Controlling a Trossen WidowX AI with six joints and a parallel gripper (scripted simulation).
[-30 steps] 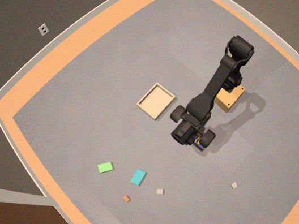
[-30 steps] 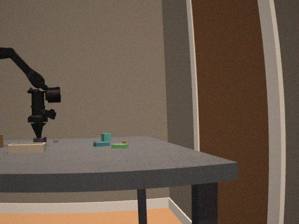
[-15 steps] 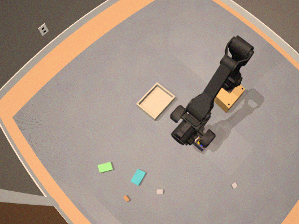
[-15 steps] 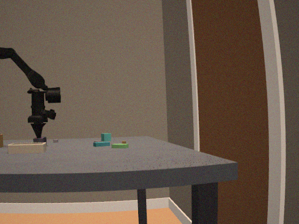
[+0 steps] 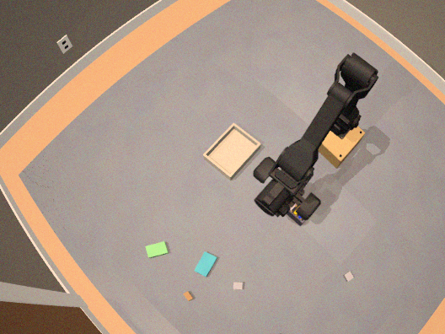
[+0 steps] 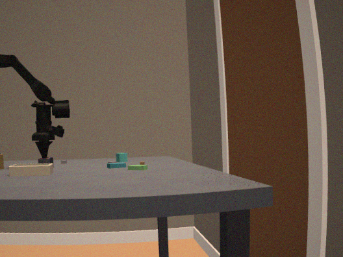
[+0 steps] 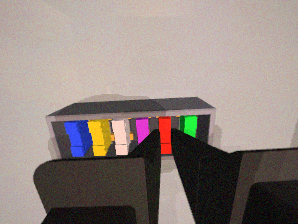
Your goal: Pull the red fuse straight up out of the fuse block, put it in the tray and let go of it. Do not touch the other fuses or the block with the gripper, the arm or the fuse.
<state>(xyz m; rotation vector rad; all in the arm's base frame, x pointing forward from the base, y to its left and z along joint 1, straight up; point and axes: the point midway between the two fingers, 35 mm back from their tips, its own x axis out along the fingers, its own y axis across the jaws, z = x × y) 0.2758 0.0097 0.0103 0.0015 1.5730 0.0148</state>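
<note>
Now: the cream tray 20 cm to the right of my gripper tip, 3 cm below it and 1 cm behind it. The rest, counted from my gripper tip: small orange cube (38 cm ahead, 3 cm below); then red fuse (1 cm below); then green block (34 cm ahead, 16 cm to the right, 3 cm below).
</note>
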